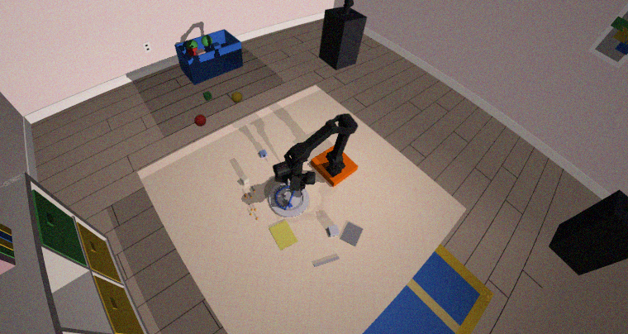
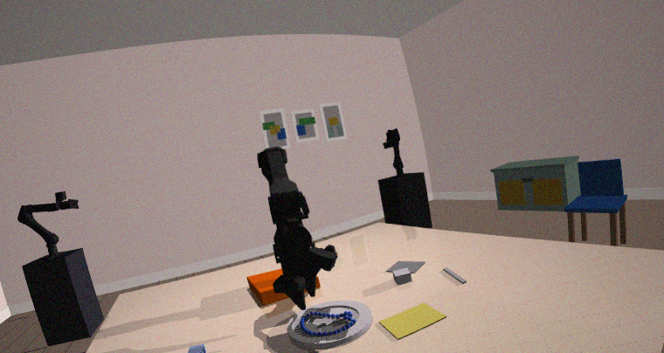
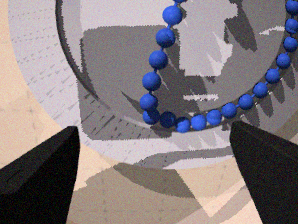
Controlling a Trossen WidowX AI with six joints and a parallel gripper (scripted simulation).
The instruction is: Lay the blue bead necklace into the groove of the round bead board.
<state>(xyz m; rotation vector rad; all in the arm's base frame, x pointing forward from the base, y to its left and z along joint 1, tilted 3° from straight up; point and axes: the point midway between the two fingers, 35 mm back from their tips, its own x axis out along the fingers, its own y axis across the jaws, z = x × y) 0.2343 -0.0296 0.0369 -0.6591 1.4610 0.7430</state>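
My gripper tip is 50 mm short of the round bead board, 40 mm above it and 30 mm to the right of it. From my gripper tip the other things lie so: yellow sheet (180 mm ahead, 170 mm to the left, 50 mm below); then small grey block (290 mm to the left, 40 mm below, 30 mm behind); then pale cube (180 mm to the right, 180 mm ahead, 30 mm below).
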